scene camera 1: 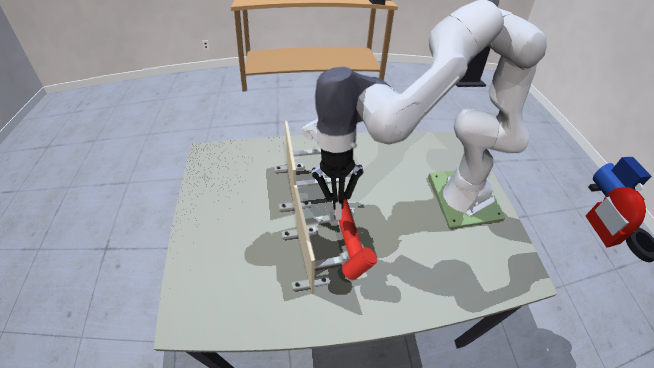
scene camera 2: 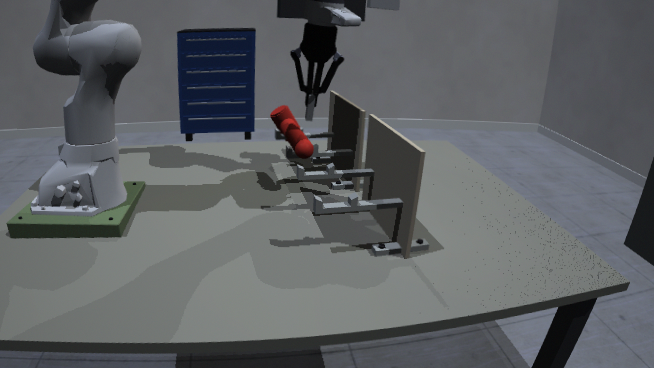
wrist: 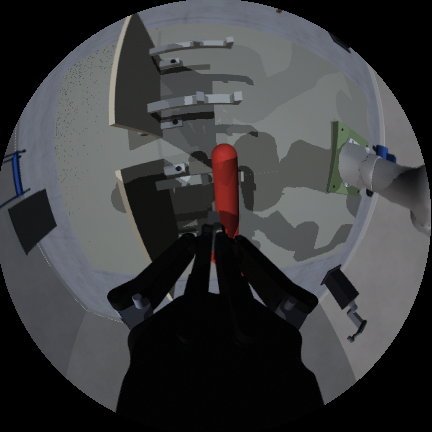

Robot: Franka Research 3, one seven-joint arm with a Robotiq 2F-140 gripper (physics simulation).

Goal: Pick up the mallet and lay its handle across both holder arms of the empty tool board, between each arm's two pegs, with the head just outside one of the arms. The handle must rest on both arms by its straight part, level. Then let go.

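The red mallet (scene camera 1: 351, 235) (scene camera 2: 292, 131) (wrist: 226, 182) lies across the arms of the front tool board (scene camera 1: 304, 237) (scene camera 2: 345, 132) (wrist: 150, 220), as seen in scene camera 1, its head at the outer end. My gripper (scene camera 1: 338, 212) (scene camera 2: 310, 109) (wrist: 212, 219) is shut and empty, pointing down near the handle on the board's side; whether it touches cannot be told. In the wrist view its fingers hide most of the head. The empty tool board (scene camera 1: 290, 155) (scene camera 2: 395, 175) (wrist: 137, 75) stands beside the other. Its two holder arms (scene camera 2: 340, 204) (wrist: 215, 99) have upright pegs, with no tool on them.
Both boards stand upright on the table (scene camera 1: 225, 300) (scene camera 2: 350, 300). The arm's green base plate (scene camera 1: 440, 202) (scene camera 2: 65, 230) (wrist: 334, 160) is across from their arm side. A blue drawer cabinet (scene camera 2: 216, 80) stands on the floor behind.
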